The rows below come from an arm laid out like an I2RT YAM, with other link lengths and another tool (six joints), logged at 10 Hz.
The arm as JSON. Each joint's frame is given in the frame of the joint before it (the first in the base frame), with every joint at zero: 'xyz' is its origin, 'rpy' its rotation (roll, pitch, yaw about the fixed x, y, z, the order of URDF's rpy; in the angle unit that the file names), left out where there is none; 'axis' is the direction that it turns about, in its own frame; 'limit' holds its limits. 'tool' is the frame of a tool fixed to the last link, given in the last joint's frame.
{
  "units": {
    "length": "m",
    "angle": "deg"
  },
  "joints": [
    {
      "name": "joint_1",
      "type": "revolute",
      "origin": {
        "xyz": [
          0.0,
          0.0,
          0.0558
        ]
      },
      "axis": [
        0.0,
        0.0,
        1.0
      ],
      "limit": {
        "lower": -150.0,
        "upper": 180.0
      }
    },
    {
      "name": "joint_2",
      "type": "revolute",
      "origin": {
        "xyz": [
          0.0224,
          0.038,
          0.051
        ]
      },
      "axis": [
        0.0,
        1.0,
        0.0
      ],
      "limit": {
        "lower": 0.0,
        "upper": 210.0
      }
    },
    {
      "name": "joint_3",
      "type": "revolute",
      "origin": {
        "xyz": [
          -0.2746,
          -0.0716,
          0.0
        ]
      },
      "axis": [
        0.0,
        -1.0,
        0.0
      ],
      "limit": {
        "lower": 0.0,
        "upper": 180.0
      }
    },
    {
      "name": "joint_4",
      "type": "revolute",
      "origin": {
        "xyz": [
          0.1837,
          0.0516,
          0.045
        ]
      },
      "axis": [
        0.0,
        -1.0,
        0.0
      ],
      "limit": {
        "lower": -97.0,
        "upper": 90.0
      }
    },
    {
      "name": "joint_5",
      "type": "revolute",
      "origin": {
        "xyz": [
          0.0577,
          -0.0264,
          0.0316
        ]
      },
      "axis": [
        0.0,
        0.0,
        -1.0
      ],
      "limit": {
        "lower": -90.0,
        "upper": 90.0
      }
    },
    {
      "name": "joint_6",
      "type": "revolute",
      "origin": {
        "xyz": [
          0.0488,
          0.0,
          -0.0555
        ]
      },
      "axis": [
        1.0,
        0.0,
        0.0
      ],
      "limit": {
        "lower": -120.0,
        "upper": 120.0
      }
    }
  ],
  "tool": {
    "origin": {
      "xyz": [
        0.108,
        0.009,
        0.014
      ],
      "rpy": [
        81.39,
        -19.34,
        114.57
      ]
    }
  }
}
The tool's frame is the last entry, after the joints.
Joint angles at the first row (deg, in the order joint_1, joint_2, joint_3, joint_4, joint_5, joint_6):
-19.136, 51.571, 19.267, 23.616, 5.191, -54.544
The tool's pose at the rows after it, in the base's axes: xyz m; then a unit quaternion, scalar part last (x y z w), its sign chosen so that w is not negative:
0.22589 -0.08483 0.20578 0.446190 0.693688 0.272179 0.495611
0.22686 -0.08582 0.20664 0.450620 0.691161 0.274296 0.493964
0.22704 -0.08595 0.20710 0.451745 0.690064 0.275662 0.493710
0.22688 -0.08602 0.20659 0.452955 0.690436 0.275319 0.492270
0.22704 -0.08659 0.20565 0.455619 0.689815 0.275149 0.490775
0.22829 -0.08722 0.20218 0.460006 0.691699 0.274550 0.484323
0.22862 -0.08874 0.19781 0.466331 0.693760 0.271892 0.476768
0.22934 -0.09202 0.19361 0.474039 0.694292 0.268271 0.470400
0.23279 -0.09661 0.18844 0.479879 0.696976 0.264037 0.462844
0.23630 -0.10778 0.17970 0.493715 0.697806 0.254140 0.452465
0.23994 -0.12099 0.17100 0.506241 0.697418 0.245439 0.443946
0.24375 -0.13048 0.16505 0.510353 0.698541 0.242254 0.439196
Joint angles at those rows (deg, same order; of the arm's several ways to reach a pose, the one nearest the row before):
-19.134, 51.899, 19.508, 23.310, 5.214, -54.150
-19.138, 52.228, 20.054, 22.830, 5.429, -53.561
-19.138, 52.251, 20.205, 22.680, 5.451, -53.320
-19.136, 52.251, 20.293, 22.374, 5.497, -53.276
-19.136, 52.466, 20.294, 22.326, 5.671, -53.080
-19.177, 53.321, 20.295, 22.261, 5.675, -52.882
-19.533, 54.106, 20.294, 21.889, 5.603, -52.796
-20.358, 55.264, 20.292, 21.978, 5.346, -52.751
-21.627, 57.646, 20.294, 23.200, 4.449, -53.101
-24.578, 61.495, 20.294, 25.212, 2.896, -53.801
-28.010, 65.865, 20.295, 28.051, 0.863, -54.697
-30.568, 69.471, 20.295, 30.914, -1.236, -55.571

